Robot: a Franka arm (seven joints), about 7 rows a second.
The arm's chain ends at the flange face. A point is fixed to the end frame.
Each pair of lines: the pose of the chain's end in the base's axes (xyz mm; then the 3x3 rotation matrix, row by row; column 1 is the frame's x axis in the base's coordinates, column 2 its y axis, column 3 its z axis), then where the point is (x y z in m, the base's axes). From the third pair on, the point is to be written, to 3 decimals.
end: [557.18 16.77 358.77], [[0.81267 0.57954 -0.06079], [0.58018 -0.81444 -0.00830], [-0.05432 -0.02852 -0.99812]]
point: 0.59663 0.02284 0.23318
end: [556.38 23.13 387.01], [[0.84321 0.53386 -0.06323], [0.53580 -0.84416 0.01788], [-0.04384 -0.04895 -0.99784]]
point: 0.59584 0.02990 0.26146
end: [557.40 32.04 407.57], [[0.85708 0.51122 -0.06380], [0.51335 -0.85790 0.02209], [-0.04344 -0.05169 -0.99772]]
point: 0.597 0.038 0.282
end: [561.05 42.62 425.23], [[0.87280 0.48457 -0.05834], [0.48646 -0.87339 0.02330], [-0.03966 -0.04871 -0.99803]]
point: 0.601 0.047 0.300
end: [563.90 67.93 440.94], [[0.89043 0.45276 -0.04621], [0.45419 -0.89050 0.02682], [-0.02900 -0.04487 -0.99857]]
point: 0.606 0.071 0.316
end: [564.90 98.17 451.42], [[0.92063 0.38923 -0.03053], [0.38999 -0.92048 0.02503], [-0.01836 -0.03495 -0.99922]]
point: 0.609 0.098 0.327
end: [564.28 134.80 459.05], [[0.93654 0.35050 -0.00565], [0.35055 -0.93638 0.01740], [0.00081 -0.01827 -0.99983]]
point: 0.611 0.132 0.336
